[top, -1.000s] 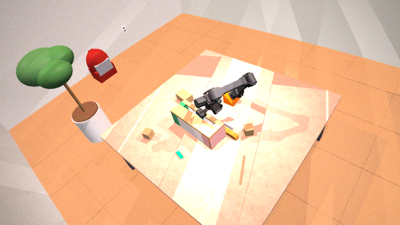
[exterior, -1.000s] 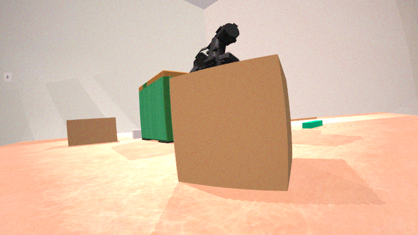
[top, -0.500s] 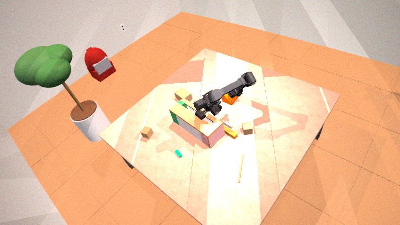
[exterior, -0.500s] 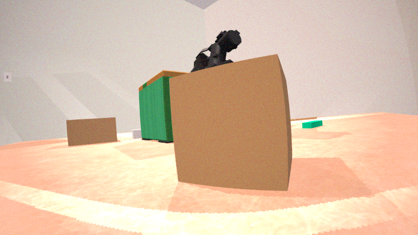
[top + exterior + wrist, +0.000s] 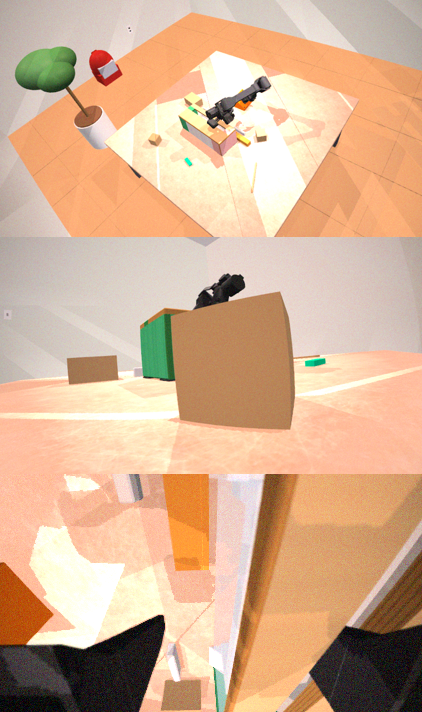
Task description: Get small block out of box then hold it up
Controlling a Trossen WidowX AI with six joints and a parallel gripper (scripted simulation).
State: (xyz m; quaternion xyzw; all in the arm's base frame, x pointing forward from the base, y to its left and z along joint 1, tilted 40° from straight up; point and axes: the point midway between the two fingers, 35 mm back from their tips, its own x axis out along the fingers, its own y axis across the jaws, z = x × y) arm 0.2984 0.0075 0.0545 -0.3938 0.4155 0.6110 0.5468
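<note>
Right now my gripper tip is 50 mm short of the cyan block and 30 mm to the left of it. From my gripper tip the other things lie so: box (40 mm ahead, 40 mm to the right, 20 mm below); tan slab (70 mm behind, 350 mm to the right, 60 mm below); orange bar (20 mm behind, 120 mm to the left, 70 mm below).
</note>
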